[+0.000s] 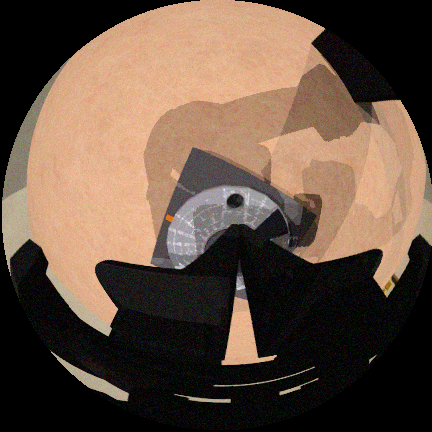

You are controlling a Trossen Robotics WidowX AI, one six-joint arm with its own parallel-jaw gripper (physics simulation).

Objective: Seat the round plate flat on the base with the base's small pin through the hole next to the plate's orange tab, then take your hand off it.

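Places are measured from the arm's base along level axes (x ahead, y left, z up), in millimetres.
Where they show: gripper, fingertip midpoint: (237, 230).
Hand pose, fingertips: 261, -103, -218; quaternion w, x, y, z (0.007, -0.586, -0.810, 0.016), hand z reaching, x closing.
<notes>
Each offset is from my fingertips to the top centre of the thing, as dx, dy, dz. "spot": to the spot under its first point. Level surfaces: height alone.
The round grey plate {+29, +6, -4} (187, 232), patterned with white lines, lies over the dark square base {spot: -26, -34, -32} (202, 169). A round dark hole {spot: -10, -3, -32} (235, 200) shows near its upper edge, and a dark wedge-shaped area lies to its right. A small orange mark {spot: +21, -50, -31} (170, 218) shows at the base's left edge. The plate's orange tab and the base's small pin cannot be made out; the lower part of the plate is hidden behind the fingers. I cannot tell whether the plate sits flat. My gripper (237, 230) is shut and empty, its tips over the plate's middle, touching or just above it.
The base stands on a tan table top {dz -56} (110, 100). Shadows of the arm fall around and to the right of the base. A black part (357, 67) juts in at the upper right. A small yellow and dark item (389, 285) shows at the lower right edge.
</notes>
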